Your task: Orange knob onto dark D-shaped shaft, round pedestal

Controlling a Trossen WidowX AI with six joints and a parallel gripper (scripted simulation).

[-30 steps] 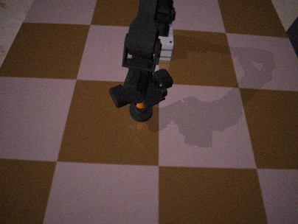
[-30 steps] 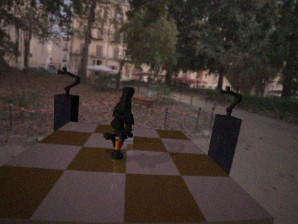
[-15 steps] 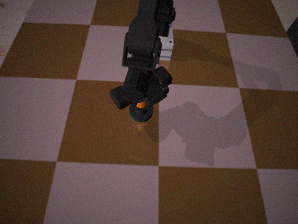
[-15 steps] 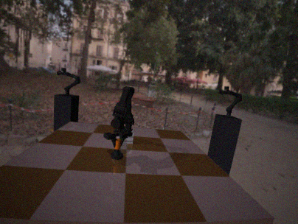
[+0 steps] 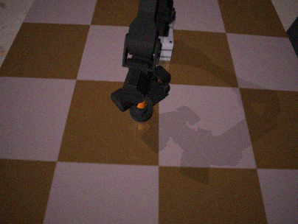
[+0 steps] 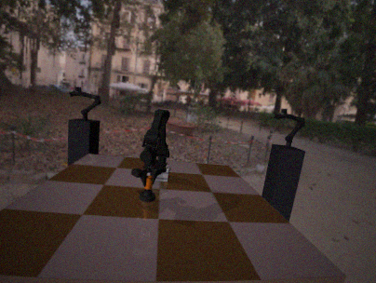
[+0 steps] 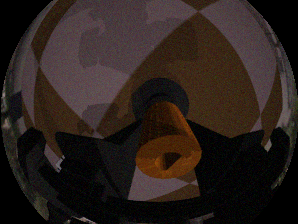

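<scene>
The orange knob is 2 cm above my gripper tip. Round my gripper tip: dark round pedestal: 4 cm below.
</scene>
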